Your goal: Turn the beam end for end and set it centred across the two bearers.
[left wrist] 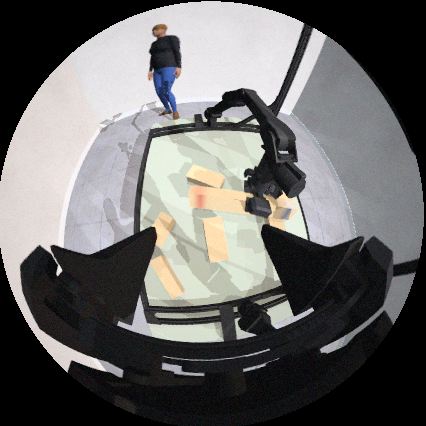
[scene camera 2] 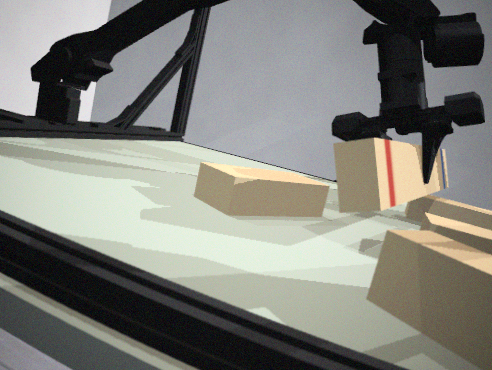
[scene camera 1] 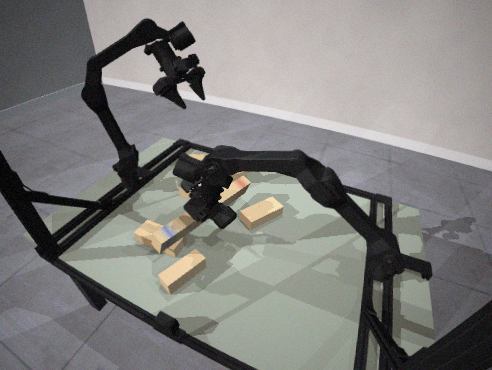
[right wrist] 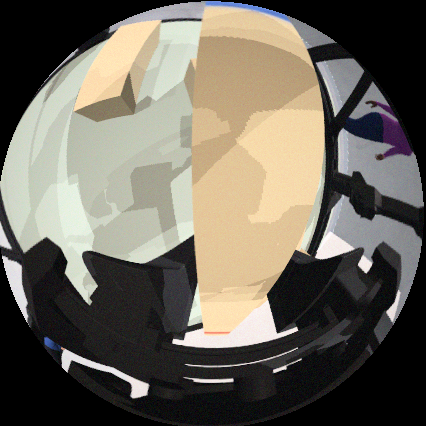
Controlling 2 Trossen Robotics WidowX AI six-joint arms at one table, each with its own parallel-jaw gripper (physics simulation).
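Where they show: left gripper, between the fingertips: [left wrist: 209,230] [scene camera 1: 195,104]; right gripper, between the fingertips: [left wrist: 245,206]; left arm's base, origin of its link: [left wrist: 245,307] [scene camera 1: 130,183] [right wrist: 333,180]; right arm's base, origin of its link: [left wrist: 211,124] [scene camera 2: 54,122] [scene camera 1: 379,272].
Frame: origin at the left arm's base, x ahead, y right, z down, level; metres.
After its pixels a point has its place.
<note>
The beam [scene camera 1: 177,229] @(x 0.358, y 0.169, z -0.084 m) [scene camera 2: 357,175] @(x 0.420, y -0.143, z -0.047 m) [left wrist: 227,200] @(x 0.378, y -0.028, z -0.075 m) [right wrist: 250,175] is a long pale wooden bar with a red stripe near one end and a blue stripe near the other. My right gripper [scene camera 1: 204,206] @(x 0.365, y 0.040, z -0.037 m) [right wrist: 228,236] @(x 0.365, y 0.040, z -0.037 m) is shut on its middle. In scene camera 1 the blue end points lower left over a plain block [scene camera 1: 146,234] @(x 0.245, y 0.185, z -0.019 m), the red end upper right. Plain blocks [scene camera 1: 262,212] @(x 0.524, y -0.063, z -0.019 m) [scene camera 1: 182,270] @(x 0.416, y 0.242, z -0.025 m) lie either side of the beam's line; I cannot tell which blocks are the bearers. My left gripper [scene camera 1: 194,103] @(x 0.254, y -0.113, z -0.323 m) [left wrist: 209,230] @(x 0.254, y -0.113, z -0.323 m) is open and empty, high above the far left side.
Another plain block [left wrist: 216,240] @(x 0.267, y -0.074, z -0.019 m) lies beside the beam in the left wrist view, with two more blocks [left wrist: 164,229] @(x 0.320, y -0.240, z -0.027 m) [left wrist: 167,277] @(x 0.162, y -0.247, z -0.025 m) near the left edge. A black frame rail [scene camera 2: 200,300] @(x 0.451, y -0.366, z -0.001 m) borders the green table. A person [left wrist: 166,60] stands beyond it.
</note>
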